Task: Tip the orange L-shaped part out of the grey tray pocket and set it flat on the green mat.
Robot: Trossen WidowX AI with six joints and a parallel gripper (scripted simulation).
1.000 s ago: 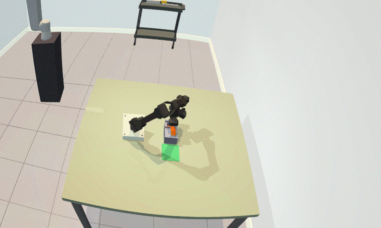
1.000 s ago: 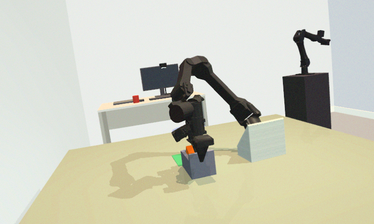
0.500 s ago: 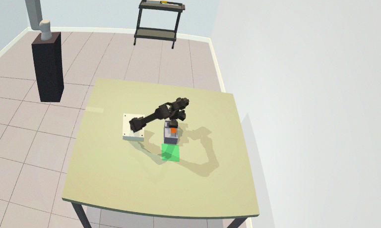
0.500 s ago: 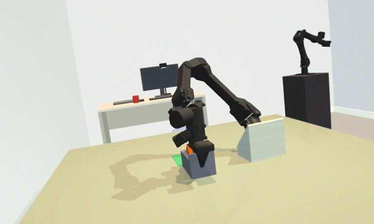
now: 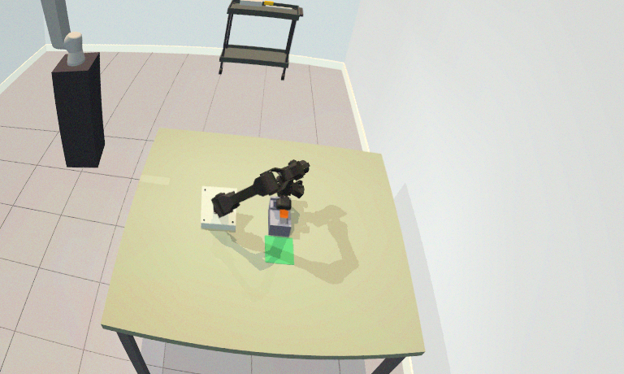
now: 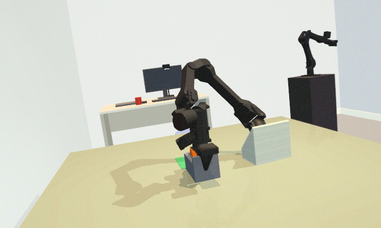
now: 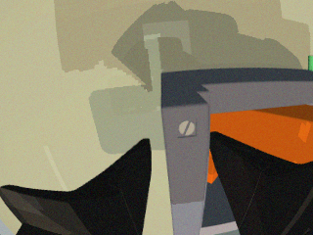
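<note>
Right now my gripper tip is 40 mm to the left of the orange L-shaped part and 10 mm past it. From my gripper tip the other things lie so: green mat (220 mm to the right, 60 mm below, 30 mm behind).
</note>
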